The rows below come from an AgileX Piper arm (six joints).
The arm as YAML. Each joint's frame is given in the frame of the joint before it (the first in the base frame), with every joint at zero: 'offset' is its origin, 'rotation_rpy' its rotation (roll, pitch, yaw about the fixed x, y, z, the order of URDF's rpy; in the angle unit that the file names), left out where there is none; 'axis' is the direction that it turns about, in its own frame. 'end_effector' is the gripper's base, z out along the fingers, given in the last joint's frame.
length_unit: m
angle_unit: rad
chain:
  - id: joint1
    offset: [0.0, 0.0, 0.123]
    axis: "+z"
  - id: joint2
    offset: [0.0, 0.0, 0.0]
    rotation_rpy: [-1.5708, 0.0, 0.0]
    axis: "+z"
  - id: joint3
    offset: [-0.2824, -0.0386, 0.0]
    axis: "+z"
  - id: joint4
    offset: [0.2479, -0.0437, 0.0]
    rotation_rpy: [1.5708, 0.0, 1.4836]
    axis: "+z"
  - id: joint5
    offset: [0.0, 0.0, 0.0]
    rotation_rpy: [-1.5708, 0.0, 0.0]
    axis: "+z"
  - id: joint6
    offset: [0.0, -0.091, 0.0]
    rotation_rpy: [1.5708, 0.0, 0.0]
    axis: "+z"
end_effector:
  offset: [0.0, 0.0, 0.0]
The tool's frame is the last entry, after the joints.
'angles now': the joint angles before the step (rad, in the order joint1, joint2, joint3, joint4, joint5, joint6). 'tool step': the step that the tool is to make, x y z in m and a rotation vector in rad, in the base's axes. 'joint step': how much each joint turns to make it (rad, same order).
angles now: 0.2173 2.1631 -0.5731 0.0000 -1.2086 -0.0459
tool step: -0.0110 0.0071 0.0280 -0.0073 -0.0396 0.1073
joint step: 0.0014 -0.1216 0.0505 -0.1058 0.0341 -0.0031
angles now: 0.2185 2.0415 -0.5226 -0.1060 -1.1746 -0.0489
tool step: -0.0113 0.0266 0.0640 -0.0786 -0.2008 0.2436
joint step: 0.0422 -0.2321 0.0008 -0.2003 0.0668 -0.0620
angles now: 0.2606 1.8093 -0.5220 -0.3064 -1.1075 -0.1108
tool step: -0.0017 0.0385 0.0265 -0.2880 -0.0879 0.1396
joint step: 0.1301 -0.0990 -0.0919 -0.0151 0.2714 -0.2296
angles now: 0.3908 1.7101 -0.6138 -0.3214 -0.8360 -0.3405
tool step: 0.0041 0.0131 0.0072 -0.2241 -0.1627 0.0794
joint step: 0.0353 0.0001 -0.0486 -0.0014 0.0523 -0.2681
